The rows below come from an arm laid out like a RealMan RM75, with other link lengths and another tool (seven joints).
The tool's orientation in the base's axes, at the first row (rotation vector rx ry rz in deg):
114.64 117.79 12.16
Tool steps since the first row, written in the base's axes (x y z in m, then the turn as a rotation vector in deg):
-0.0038 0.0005 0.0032 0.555 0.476 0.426
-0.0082 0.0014 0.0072 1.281 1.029 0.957
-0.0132 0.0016 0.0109 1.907 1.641 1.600
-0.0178 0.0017 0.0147 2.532 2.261 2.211
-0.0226 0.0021 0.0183 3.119 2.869 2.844
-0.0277 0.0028 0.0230 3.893 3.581 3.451
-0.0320 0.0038 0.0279 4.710 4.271 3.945
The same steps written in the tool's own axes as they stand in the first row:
0.0003 -0.0027 -0.0042 0.429 0.672 -0.284
0.0009 -0.0057 -0.0093 0.924 1.540 -0.625
0.0008 -0.0095 -0.0143 1.469 2.347 -1.107
0.0007 -0.0128 -0.0193 2.025 3.144 -1.559
0.0008 -0.0163 -0.0241 2.568 3.910 -2.041
0.0012 -0.0198 -0.0301 3.213 4.852 -2.454
0.0018 -0.0225 -0.0361 3.846 5.802 -2.744

